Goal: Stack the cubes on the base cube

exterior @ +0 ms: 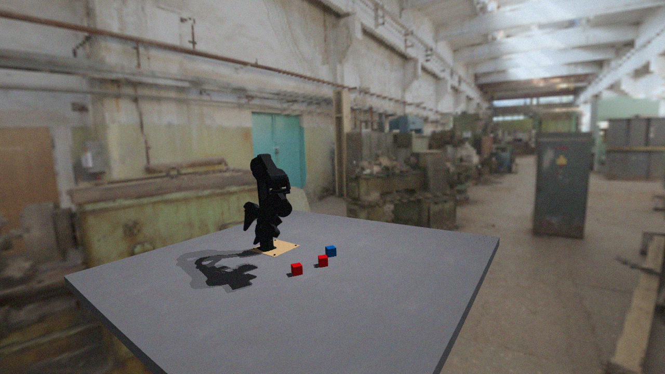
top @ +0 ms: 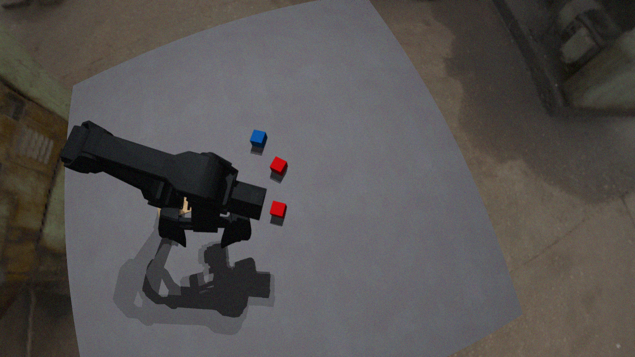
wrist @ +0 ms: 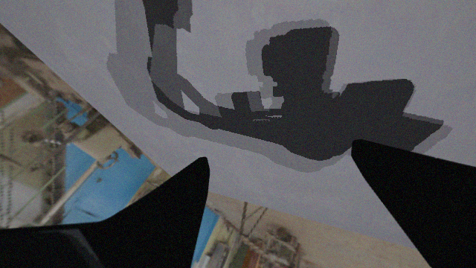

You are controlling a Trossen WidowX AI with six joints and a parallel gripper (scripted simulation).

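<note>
My gripper tip is 29 cm to the right of the blue cube, 13 cm short of it and 10 cm above it.
</note>
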